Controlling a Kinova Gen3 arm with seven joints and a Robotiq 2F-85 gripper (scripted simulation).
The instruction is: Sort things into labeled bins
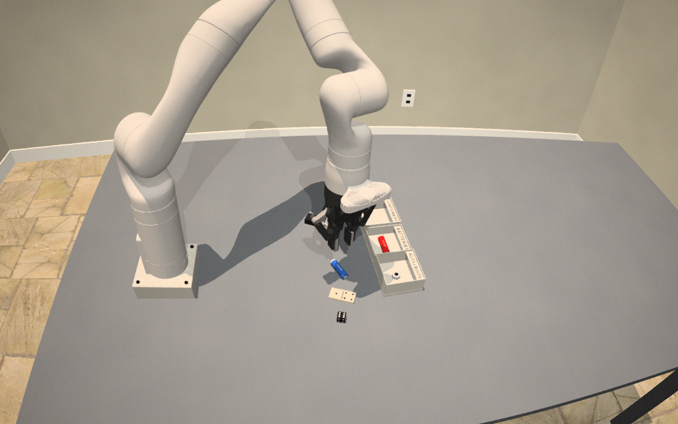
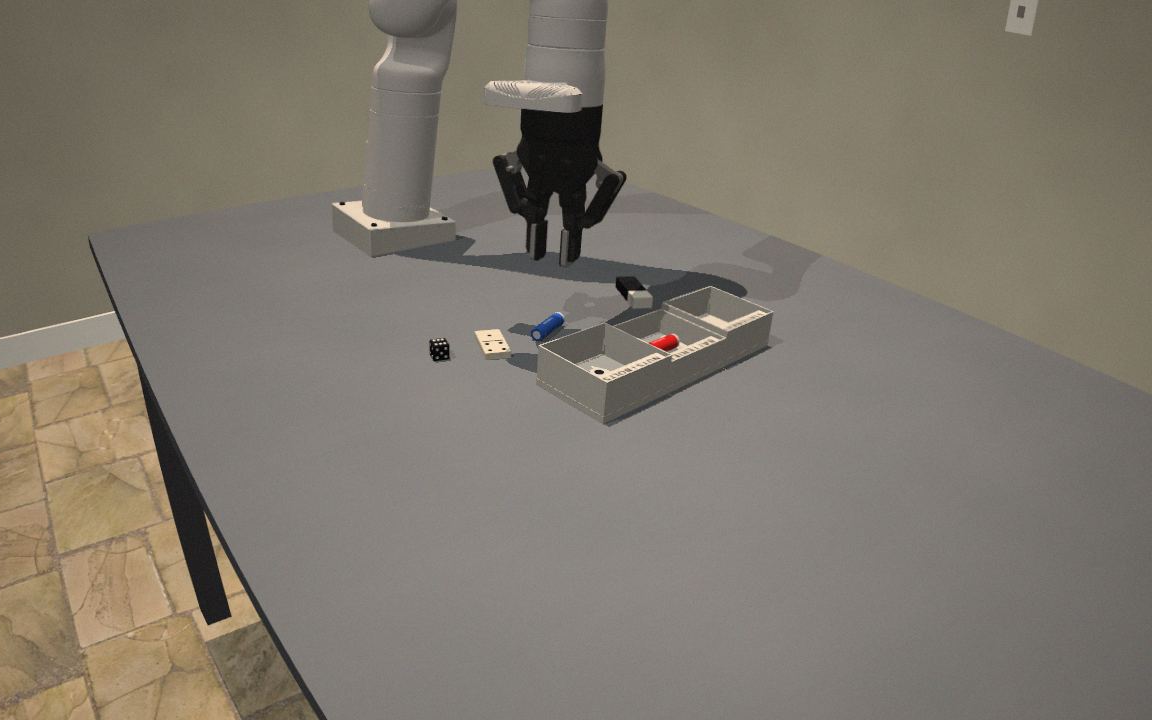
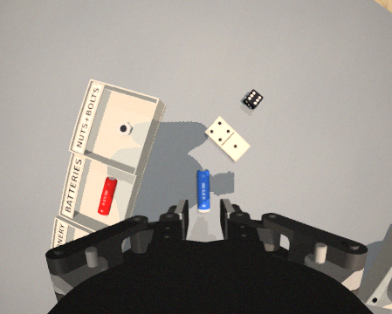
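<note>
My gripper is now 9 cm above the blue battery. Also, from my hand: red battery: 11 cm ahead, 5 cm to the left, 8 cm below; then nut: 11 cm ahead, 4 cm to the right, 8 cm below; then cream domino: 7 cm to the right, 9 cm below.
</note>
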